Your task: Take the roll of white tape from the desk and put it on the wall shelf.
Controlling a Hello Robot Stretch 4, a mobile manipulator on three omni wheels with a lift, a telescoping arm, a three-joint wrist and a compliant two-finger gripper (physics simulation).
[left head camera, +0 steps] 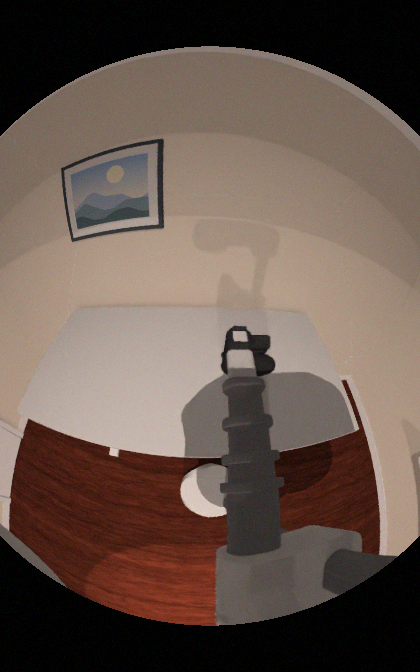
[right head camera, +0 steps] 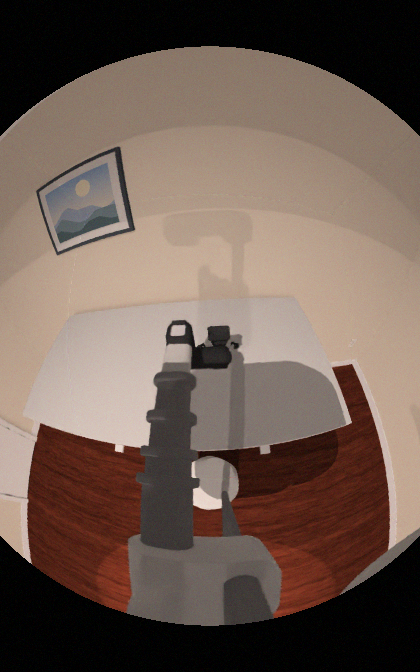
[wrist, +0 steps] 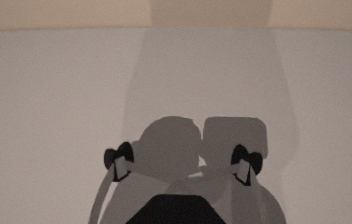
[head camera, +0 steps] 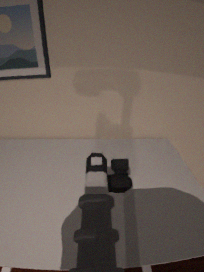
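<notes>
The white desk stands against the wall. My gripper is over the desk, with its two fingertips wide apart and nothing gripped. In the wrist view the shadow of the gripper and arm lies across the desk top. Small pale patches show low between the fingers there; I cannot tell whether they are the white tape or lit desk. The roll of white tape cannot be made out clearly in any view. The wall shelf does not show in these views.
A framed mountain picture hangs on the wall at the left, above the desk. A round white seat stands on the red-brown wooden floor before the desk. White furniture shows at the far left edge.
</notes>
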